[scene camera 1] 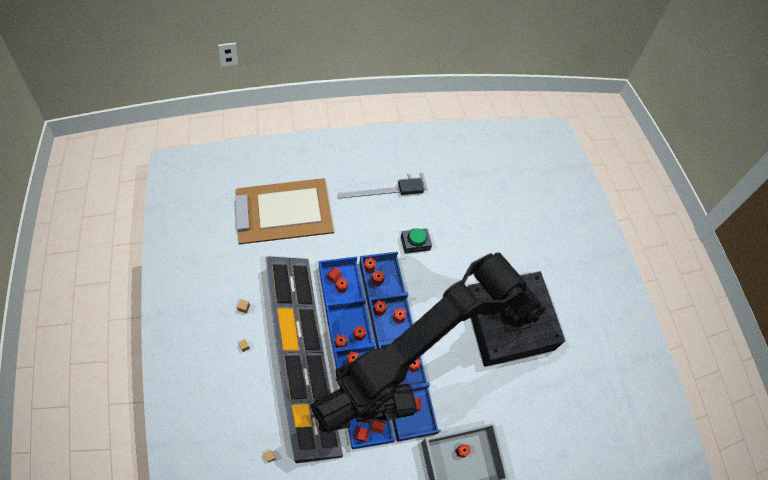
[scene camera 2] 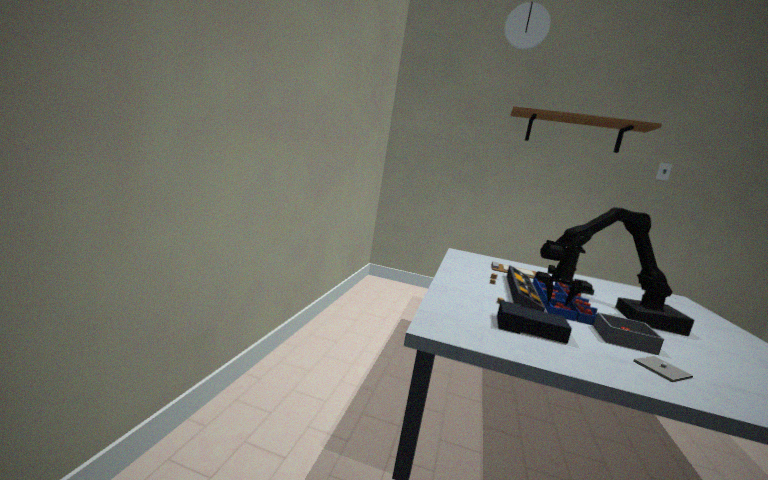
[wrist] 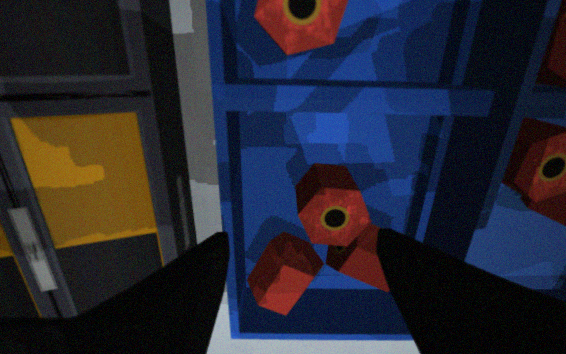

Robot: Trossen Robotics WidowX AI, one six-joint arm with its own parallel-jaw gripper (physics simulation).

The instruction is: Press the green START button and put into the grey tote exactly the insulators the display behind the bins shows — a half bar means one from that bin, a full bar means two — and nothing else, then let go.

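Observation:
My gripper (scene camera 2: 559, 301) (wrist: 303, 241) is partly open and empty above the near-end bin of the left blue row (scene camera 1: 344, 314) (wrist: 320, 132). In that bin one red insulator (wrist: 334, 218) stands upright between the fingertips in the wrist view. Another insulator (wrist: 285, 280) lies at the lower left; a third insulator (wrist: 357, 257) is partly behind the right finger. The grey tote (scene camera 1: 497, 452) (scene camera 2: 634, 341) holds one insulator (scene camera 1: 463, 450) (scene camera 2: 624, 328). The display (scene camera 1: 296, 376) shows a full bar (scene camera 1: 287, 328) and half bars (scene camera 1: 301, 416) (wrist: 90, 175). The green button (scene camera 1: 417, 236) stands beyond the bins. The arm hides some bins.
A clipboard (scene camera 1: 288, 208) and a caliper (scene camera 1: 411, 185) lie beyond the bins. Small wooden blocks (scene camera 1: 242, 305) (scene camera 1: 243, 345) (scene camera 1: 269, 455) lie left of the display. A long black box (scene camera 2: 532, 321) and a flat plate (scene camera 2: 662, 367) are near the table's front edge.

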